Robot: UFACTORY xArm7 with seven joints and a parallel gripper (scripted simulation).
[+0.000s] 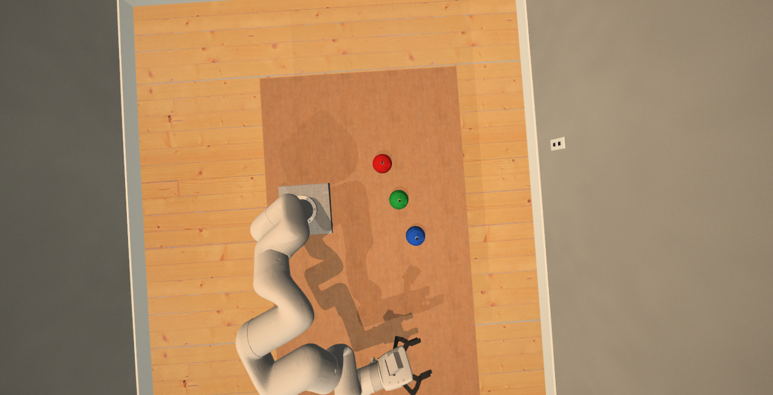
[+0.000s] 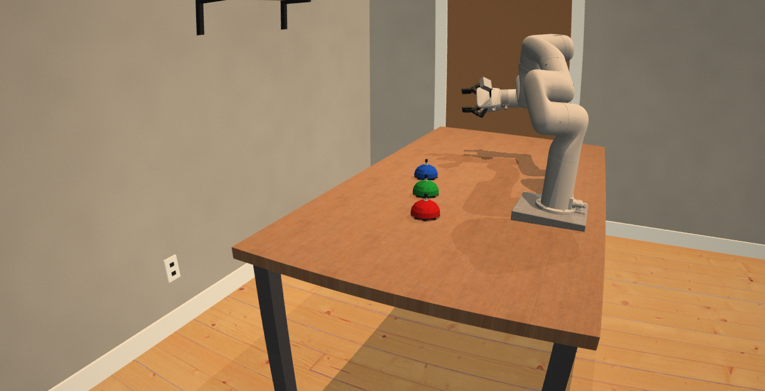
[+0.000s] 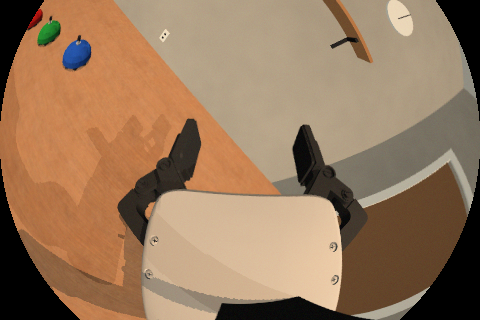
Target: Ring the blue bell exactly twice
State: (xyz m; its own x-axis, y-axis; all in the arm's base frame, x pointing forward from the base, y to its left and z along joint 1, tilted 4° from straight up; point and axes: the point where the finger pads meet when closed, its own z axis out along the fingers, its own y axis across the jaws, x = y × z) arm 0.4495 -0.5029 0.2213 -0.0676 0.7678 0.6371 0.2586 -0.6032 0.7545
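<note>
My gripper is now 36 cm to the right of the blue bell, 19 cm above it and 4 cm short of it. The rest, counted from my hand: red bell: 68 cm to the left, 19 cm below, 8 cm behind; green bell: 52 cm to the left, 19 cm below, 2 cm behind.
</note>
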